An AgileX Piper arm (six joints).
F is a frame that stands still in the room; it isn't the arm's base.
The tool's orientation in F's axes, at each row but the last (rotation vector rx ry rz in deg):
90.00 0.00 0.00
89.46 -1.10 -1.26
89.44 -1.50 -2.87
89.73 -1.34 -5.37
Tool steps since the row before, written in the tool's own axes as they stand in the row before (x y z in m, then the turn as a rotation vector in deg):
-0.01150 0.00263 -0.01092 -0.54 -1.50 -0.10
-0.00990 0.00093 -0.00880 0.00 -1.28 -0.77
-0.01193 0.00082 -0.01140 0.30 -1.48 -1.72
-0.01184 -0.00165 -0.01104 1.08 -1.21 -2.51
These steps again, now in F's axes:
-0.01150 0.01092 0.00263 -0.54 0.10 -1.50
-0.00966 0.00907 0.00086 0.02 0.76 -1.29
-0.01135 0.01197 0.00089 0.36 1.69 -1.50
-0.01105 0.01189 -0.00118 1.21 2.42 -1.27

